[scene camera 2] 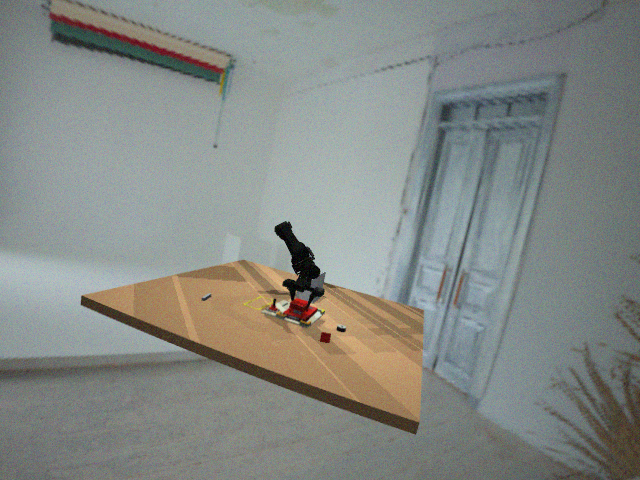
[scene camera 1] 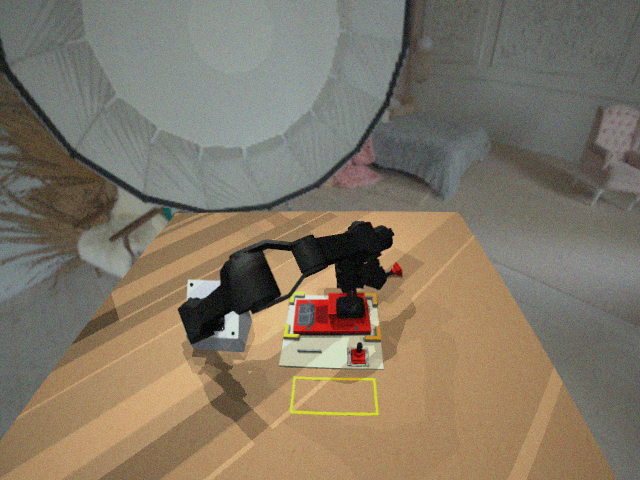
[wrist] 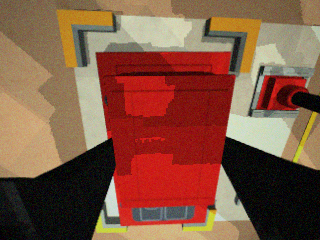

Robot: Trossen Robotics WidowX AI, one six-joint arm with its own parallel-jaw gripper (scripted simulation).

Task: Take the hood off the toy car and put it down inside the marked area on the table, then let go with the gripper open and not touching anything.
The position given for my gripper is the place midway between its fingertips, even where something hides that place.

My gripper (scene camera 1: 346, 306) carries a red hood (wrist: 168, 129).
My gripper is seen too in the wrist view (wrist: 167, 141).
